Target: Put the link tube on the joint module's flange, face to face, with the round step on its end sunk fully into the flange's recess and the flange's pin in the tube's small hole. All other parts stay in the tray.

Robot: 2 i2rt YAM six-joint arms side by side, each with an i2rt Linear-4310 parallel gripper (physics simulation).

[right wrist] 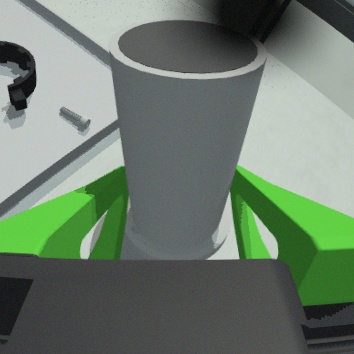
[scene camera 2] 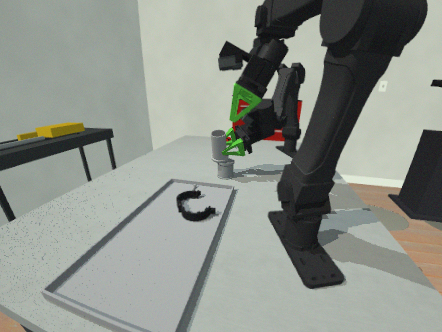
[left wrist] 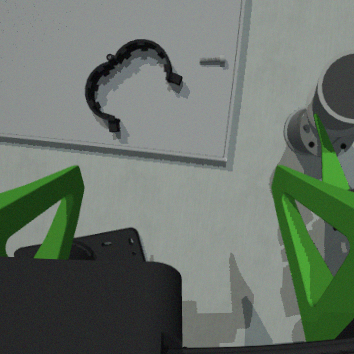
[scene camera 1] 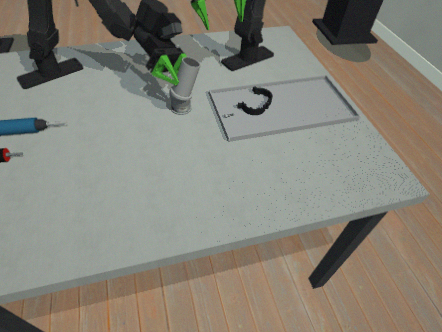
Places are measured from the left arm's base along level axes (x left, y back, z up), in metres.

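Pixels of known places: left gripper, between the fingertips: [scene camera 2: 233, 120] [left wrist: 177, 175] [scene camera 1: 225, 26]; right gripper, between the fingertips: [right wrist: 178, 176] [scene camera 2: 219, 149] [scene camera 1: 184, 82]; left arm's base, origin of its link: [scene camera 2: 298, 242] [scene camera 1: 247, 59]; right arm's base, origin of its link: [scene camera 2: 289, 152] [scene camera 1: 51, 74].
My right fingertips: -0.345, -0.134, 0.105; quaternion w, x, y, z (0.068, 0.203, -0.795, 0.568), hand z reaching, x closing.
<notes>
Ahead of a thing's pixels: the offset from my right fingertips to its top centre, as dx, dy, dz. "spot": to the spot under its first point.
The grey link tube @(+0.004, -0.002, +0.069) [scene camera 1: 188, 76] [scene camera 2: 218, 145] [right wrist: 180, 135] leans in scene camera 1, its collared end low over the joint module @(-0.002, +0.023, -0.041) [scene camera 1: 181, 106] [scene camera 2: 225, 171]. In scene camera 2 the collar sits slightly left of the module's top. Contact, step and small hole are hidden. In the left wrist view, part of the module's flange [left wrist: 298, 132] with dark holes shows beside the tube. My right gripper [scene camera 1: 180, 70] [right wrist: 178, 176] is shut on the tube. My left gripper [scene camera 1: 225, 24] [left wrist: 177, 175] is open and empty, high above the table.
The tray @(+0.269, -0.137, -0.089) [scene camera 1: 295, 131] [scene camera 2: 117, 237] [left wrist: 150, 151] holds an open black clamp ring @(+0.200, -0.082, -0.079) [scene camera 1: 271, 98] [scene camera 2: 181, 204] [left wrist: 90, 90] and a small screw @(+0.098, -0.089, -0.090) [left wrist: 214, 62] [right wrist: 75, 118]. Blue-handled @(spot: -0.423, +0.152, -0.072) [scene camera 1: 19, 126] and red-collared @(spot: -0.478, +0.077, -0.083) [scene camera 1: 5, 155] tools lie at the left in scene camera 1.
</notes>
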